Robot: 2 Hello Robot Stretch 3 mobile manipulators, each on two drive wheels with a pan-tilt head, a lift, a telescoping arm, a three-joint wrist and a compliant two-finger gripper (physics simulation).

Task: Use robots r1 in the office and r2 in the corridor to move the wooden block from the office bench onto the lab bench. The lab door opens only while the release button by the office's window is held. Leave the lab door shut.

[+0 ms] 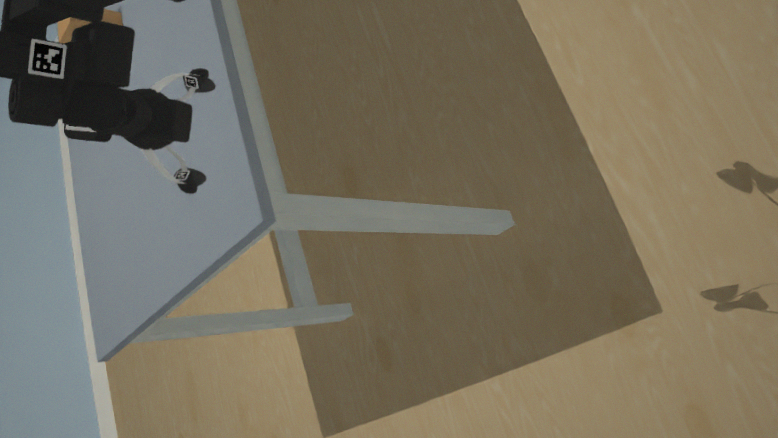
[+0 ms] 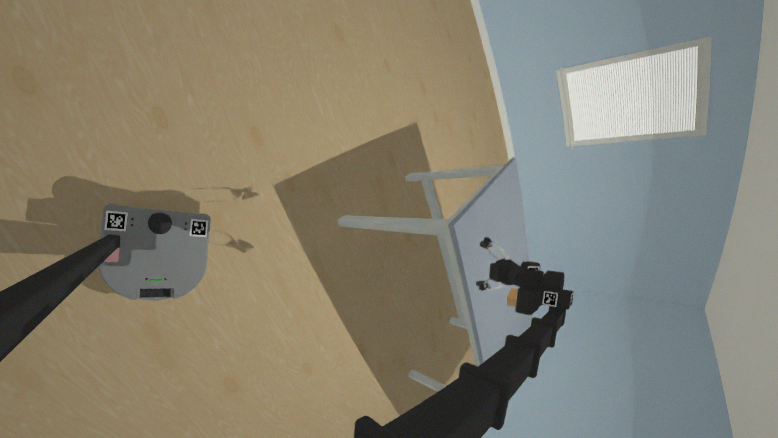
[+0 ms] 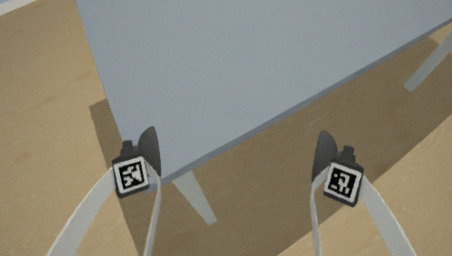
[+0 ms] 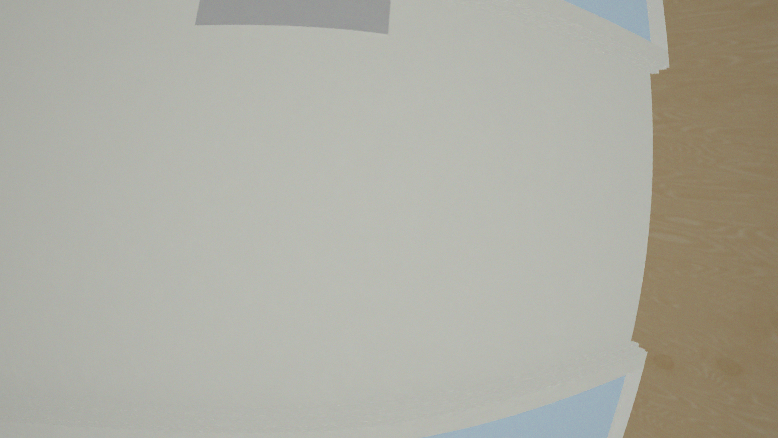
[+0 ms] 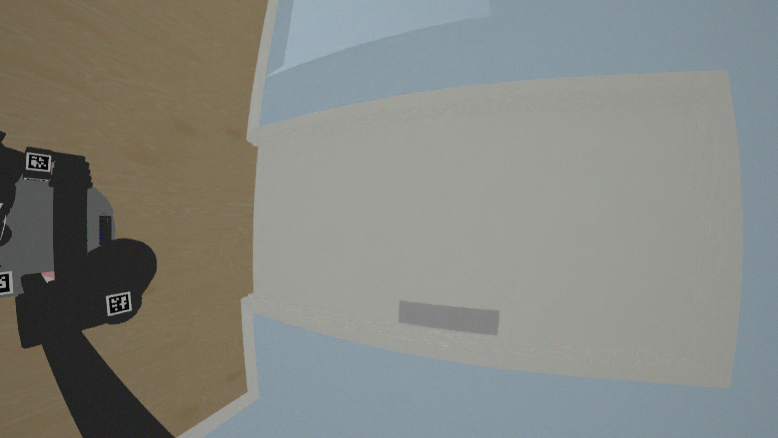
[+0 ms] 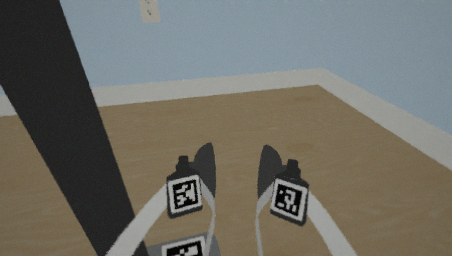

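The wooden block (image 1: 68, 28) (image 2: 512, 297) is on the blue-grey office bench (image 1: 141, 261) (image 2: 469, 261) (image 3: 260, 75), partly hidden behind r1's wrist. My r1 gripper (image 1: 195, 130) (image 2: 484, 263) (image 3: 237, 152) is wide open and empty. It hangs above the bench near one end, to one side of the block. My r2 gripper (image 6: 237, 170) is partly open and empty above the corridor floor. A pale door (image 4: 381, 190) (image 5: 517, 217) with a grey plate (image 4: 293, 13) (image 5: 449, 317) stands shut before r2; which room it serves I cannot tell. The release button and lab bench do not show.
r1's base (image 2: 174, 266) stands on the wooden floor, away from the bench legs (image 1: 391, 214) (image 2: 391, 224). A window (image 2: 631, 95) is in the blue wall behind the bench. r2's dark mast (image 6: 55, 100) rises beside its gripper. A wall outlet (image 6: 149, 10) and corner lie beyond.
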